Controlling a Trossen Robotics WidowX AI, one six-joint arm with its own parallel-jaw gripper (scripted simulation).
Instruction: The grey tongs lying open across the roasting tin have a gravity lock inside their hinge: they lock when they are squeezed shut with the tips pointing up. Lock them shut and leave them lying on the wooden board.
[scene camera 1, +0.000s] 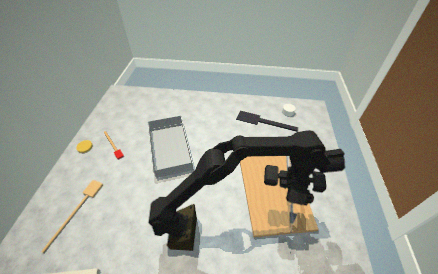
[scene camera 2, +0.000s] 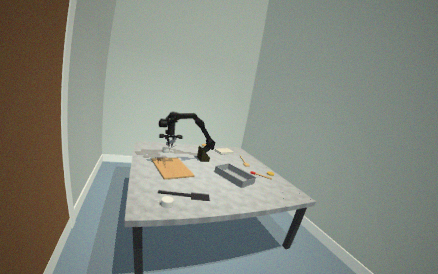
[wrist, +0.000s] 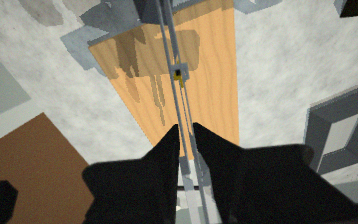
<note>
In view: my gripper (scene camera 1: 287, 187), a wooden board (scene camera 1: 269, 210) and a grey roasting tin (scene camera 1: 170, 154).
My gripper also shows in the wrist view (wrist: 185, 127). The wooden board shows as well in the wrist view (wrist: 207, 43).
</note>
